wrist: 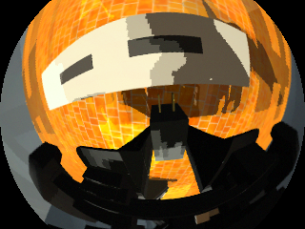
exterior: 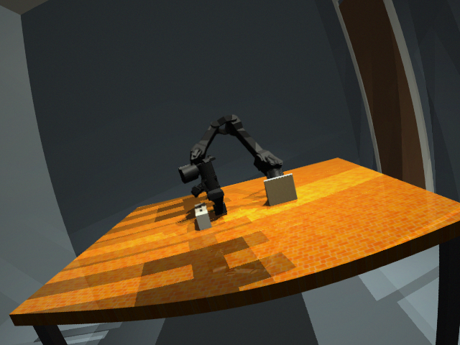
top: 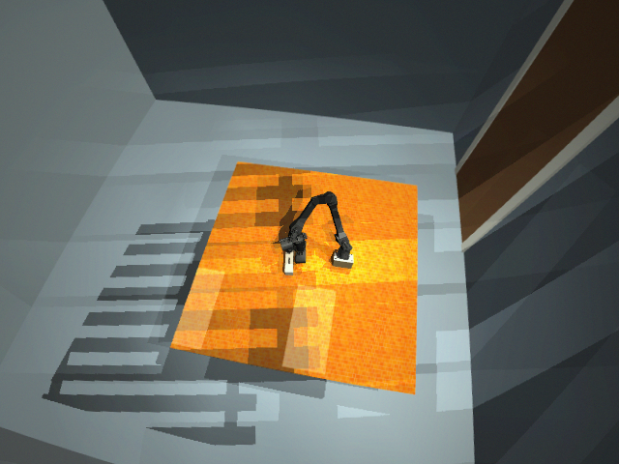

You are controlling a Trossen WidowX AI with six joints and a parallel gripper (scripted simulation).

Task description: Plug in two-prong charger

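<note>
The dark two-prong charger lies 20 mm ahead of my gripper tip and 10 mm above it.
</note>
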